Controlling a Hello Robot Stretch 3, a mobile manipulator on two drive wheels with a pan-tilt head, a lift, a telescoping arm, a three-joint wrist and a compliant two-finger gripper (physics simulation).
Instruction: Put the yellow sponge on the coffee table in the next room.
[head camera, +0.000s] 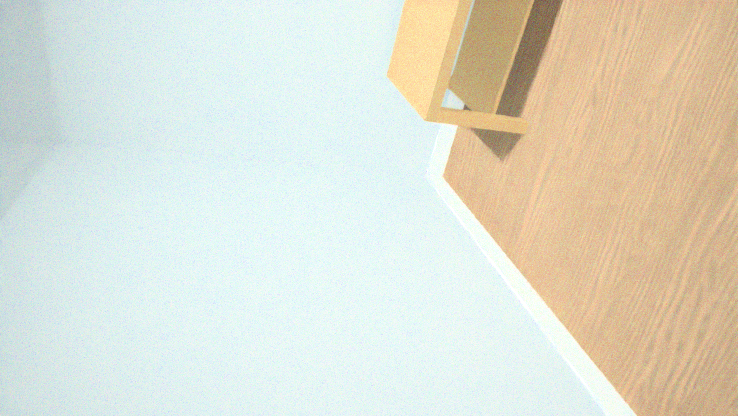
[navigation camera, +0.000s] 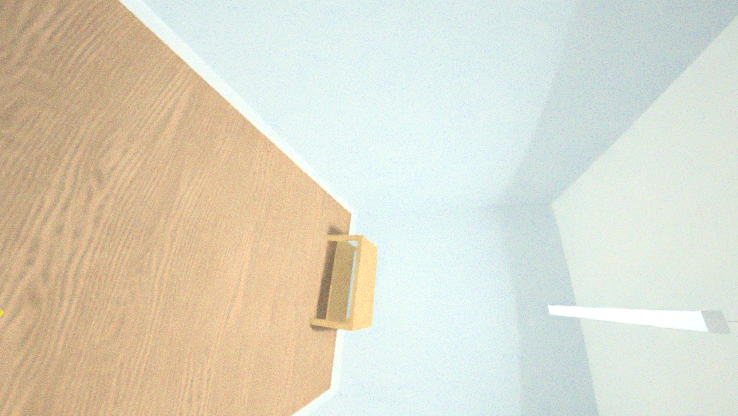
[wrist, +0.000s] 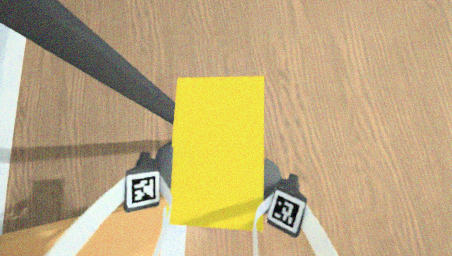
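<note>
The yellow sponge (wrist: 218, 145) is in the middle of the wrist view, above the wooden floor. My gripper (wrist: 219, 168) is shut on it, with one dark fingertip pressed against each long side. A small yellow patch shows at the left edge of the navigation view and looks like a corner of the sponge. A light-wood table (head camera: 422, 56) (navigation camera: 365, 284) with legs stands against the wall, at the top of the head view and near the middle of the navigation view. I cannot tell whether it is the coffee table. The gripper does not show in the head view.
Pale blue walls (head camera: 232, 248) (navigation camera: 413, 103) with a white baseboard (head camera: 521, 289) (navigation camera: 248, 119) meet at a corner beside the table. A dark bar (wrist: 95, 55) crosses the upper left of the wrist view. An orange surface (wrist: 107, 235) lies at its lower left. A white beam (navigation camera: 635, 316) shows high up.
</note>
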